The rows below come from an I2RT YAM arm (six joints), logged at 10 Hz.
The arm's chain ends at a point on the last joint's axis. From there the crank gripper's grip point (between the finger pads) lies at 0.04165 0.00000 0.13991 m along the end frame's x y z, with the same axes.
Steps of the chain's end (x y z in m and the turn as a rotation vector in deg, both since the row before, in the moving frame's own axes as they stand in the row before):
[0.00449 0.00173 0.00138 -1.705 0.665 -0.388]
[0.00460 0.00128 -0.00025 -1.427 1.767 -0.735]
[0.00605 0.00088 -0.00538 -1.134 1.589 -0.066]
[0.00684 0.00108 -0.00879 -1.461 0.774 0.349]
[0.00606 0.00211 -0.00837 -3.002 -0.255 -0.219]
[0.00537 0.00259 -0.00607 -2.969 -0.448 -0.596]
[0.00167 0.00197 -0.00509 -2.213 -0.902 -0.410]
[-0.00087 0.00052 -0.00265 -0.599 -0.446 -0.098]
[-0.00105 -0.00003 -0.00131 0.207 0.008 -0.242]
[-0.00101 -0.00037 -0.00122 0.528 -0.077 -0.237]
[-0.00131 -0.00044 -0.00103 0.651 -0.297 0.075]
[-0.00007 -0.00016 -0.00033 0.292 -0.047 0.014]
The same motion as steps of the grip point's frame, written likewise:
[0.00612 0.00560 0.00083 -1.705 0.665 -0.388]
[0.00891 0.00419 -0.00164 -1.427 1.767 -0.735]
[0.00991 0.00359 -0.00662 -1.134 1.589 -0.066]
[0.00871 0.00490 -0.00941 -1.461 0.774 0.349]
[0.00545 0.00928 -0.00837 -3.002 -0.255 -0.219]
[0.00431 0.00942 -0.00593 -2.969 -0.448 -0.596]
[-0.00052 0.00709 -0.00455 -2.213 -0.902 -0.410]
[-0.00196 0.00191 -0.00234 -0.599 -0.446 -0.098]
[-0.00103 -0.00071 -0.00132 0.207 0.008 -0.242]
[-0.00120 -0.00183 -0.00117 0.528 -0.077 -0.237]
[-0.00203 -0.00198 -0.00082 0.651 -0.297 0.075]
[-0.00018 -0.00086 -0.00030 0.292 -0.047 0.014]

